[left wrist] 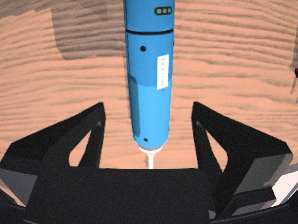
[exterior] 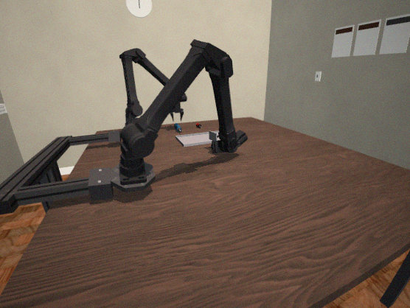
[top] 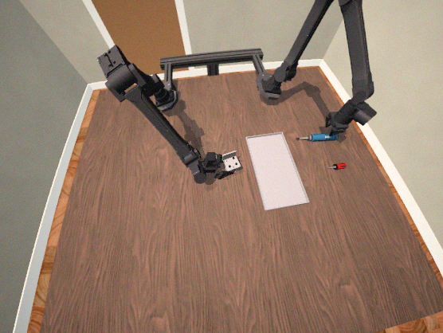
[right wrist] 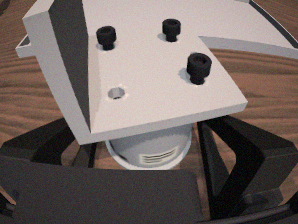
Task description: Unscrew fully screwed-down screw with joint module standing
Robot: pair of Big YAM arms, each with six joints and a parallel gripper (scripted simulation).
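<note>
My right hand is 1 cm below the joint module body. Round my right hand: bracket (5 cm above); then flat tray (3 cm ahead, 23 cm to the left, 2 cm below); then small red-handled screwdriver (7 cm ahead, 57 cm to the left, 1 cm below).
</note>
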